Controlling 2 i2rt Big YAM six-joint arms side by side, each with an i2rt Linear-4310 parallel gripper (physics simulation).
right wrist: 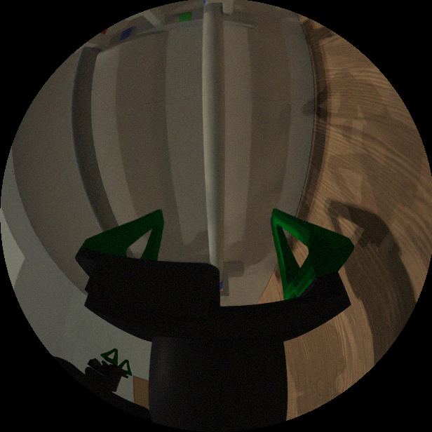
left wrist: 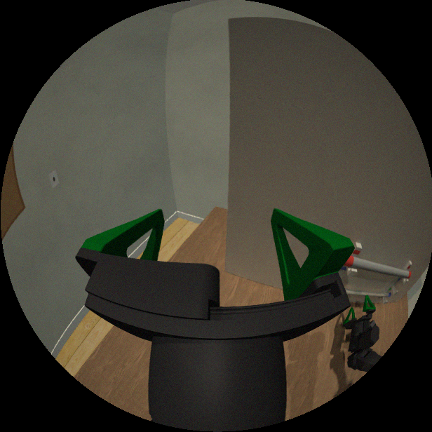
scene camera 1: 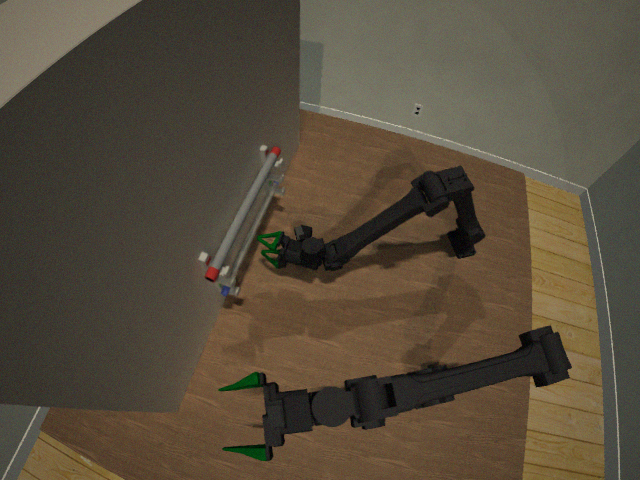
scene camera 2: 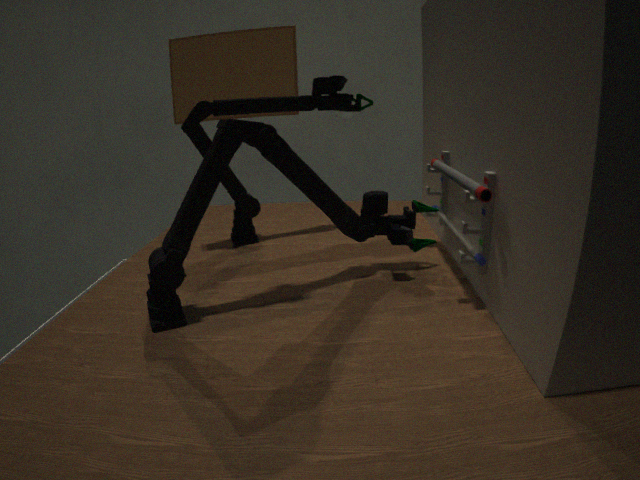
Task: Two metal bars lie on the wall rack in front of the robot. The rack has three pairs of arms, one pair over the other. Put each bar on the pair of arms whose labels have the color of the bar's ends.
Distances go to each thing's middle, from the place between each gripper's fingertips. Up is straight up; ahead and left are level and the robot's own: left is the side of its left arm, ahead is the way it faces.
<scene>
I see the red-ended bar (scene camera 1: 218, 261) 27 cm ahead of my left hand, 51 cm to the right of it and 20 cm below it.
Right now my right hand is 40 mm short of the red-ended bar, 30 mm to the left of it and 160 mm below it.
</scene>
